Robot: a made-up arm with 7 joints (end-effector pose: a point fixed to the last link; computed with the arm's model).
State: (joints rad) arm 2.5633 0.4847 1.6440 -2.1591 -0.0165 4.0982 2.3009
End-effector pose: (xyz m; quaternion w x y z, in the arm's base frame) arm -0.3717 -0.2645 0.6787 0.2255 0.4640 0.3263 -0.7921
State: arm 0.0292 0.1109 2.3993 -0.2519 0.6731 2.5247 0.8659
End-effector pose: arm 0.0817 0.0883 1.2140 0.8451 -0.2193 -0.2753 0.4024
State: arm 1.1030 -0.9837 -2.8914 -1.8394 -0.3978 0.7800 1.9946
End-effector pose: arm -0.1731 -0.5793 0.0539 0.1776 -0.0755 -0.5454 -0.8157
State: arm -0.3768 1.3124 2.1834 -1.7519 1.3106 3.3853 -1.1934
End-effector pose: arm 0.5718 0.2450 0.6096 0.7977 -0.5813 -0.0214 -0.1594
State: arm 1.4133 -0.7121 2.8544 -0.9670 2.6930 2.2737 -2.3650
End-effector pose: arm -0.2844 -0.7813 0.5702 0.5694 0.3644 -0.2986 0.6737
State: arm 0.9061 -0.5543 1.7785 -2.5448 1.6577 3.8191 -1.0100
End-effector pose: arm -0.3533 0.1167 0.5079 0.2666 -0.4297 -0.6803 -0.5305
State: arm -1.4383 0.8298 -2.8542 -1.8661 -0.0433 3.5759 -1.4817
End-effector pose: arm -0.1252 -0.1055 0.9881 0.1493 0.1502 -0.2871 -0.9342
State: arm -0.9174 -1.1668 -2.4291 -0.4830 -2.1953 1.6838 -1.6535
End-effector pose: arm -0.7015 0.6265 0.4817 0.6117 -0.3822 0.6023 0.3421
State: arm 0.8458 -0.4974 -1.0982 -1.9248 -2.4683 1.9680 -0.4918
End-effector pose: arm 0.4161 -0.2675 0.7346 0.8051 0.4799 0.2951 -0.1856
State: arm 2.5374 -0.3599 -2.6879 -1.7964 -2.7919 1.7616 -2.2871
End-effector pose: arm 0.6703 -0.1462 0.5054 0.2968 -0.1930 0.3870 -0.8514
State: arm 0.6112 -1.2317 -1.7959 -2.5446 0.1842 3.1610 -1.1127
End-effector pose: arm 0.0245 -0.5286 0.2647 0.1549 -0.7894 0.2740 -0.5271
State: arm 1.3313 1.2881 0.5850 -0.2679 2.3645 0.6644 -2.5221
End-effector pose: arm 0.1222 0.8980 0.5113 0.7859 0.4599 0.1020 -0.4005
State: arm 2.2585 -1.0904 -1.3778 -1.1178 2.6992 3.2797 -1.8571
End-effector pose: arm 0.6710 -0.1332 0.6156 0.7473 -0.4330 0.4284 -0.2656
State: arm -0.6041 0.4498 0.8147 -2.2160 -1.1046 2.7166 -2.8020
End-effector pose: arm 0.5708 0.1259 0.4484 0.1738 -0.3570 0.9144 -0.0790
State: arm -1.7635 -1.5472 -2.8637 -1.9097 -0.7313 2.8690 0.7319
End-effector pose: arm -0.1115 0.5193 -0.1923 0.1257 0.7121 0.6544 -0.2212
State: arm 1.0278 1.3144 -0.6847 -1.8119 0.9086 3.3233 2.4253
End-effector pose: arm 0.6167 0.3108 0.1085 0.2710 -0.3119 0.8620 -0.2938
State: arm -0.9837 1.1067 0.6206 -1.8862 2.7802 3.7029 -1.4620
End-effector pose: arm 0.4485 -0.2862 0.1430 0.1185 -0.5530 0.8028 0.1891
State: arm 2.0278 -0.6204 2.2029 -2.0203 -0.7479 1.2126 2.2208
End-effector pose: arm -0.2219 -0.5892 0.3689 0.5959 -0.3606 -0.5520 -0.4584
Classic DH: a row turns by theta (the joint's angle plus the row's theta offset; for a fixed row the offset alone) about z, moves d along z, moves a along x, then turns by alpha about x. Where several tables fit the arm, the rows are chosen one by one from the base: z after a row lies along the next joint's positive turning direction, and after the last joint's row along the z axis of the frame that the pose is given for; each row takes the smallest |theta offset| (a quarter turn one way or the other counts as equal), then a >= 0, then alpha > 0; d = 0 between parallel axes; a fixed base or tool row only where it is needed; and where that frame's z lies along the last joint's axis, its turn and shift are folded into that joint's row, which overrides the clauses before.
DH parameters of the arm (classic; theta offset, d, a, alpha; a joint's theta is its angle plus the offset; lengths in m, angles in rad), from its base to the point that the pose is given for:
joint 1: 0 0.2933 0 -1.5708
joint 2: 0 0 0 1.5708
joint 3: 0 0.4669 0.1034 1.5708
joint 4: 0 0 -0.081 -1.5708
joint 5: 0 0.377 0 1.5708
joint 6: 0 0 0.1003 1.5708
joint 7: 0 0 0 0

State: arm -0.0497 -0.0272 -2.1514 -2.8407 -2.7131 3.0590 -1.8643
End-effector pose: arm -0.0917 -0.1925 0.3871 0.0496 -0.3715 -0.9109 0.1726
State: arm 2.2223 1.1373 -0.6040 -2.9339 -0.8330 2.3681 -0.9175
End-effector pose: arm 0.0046 0.2235 0.0489 0.4995 -0.1235 0.6342 -0.5771
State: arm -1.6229 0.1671 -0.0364 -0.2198 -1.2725 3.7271 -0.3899
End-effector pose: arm 0.0664 -0.2098 1.0737 0.9560 0.1004 0.2738 -0.0332
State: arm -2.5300 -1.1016 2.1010 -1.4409 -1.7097 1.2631 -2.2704
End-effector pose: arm 0.8294 -0.0280 0.3404 0.0667 0.1034 0.1841 -0.9752
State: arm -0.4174 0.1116 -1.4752 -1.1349 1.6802 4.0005 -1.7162
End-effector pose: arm -0.1035 -0.3367 0.9537 0.7669 0.0652 -0.5980 0.2238
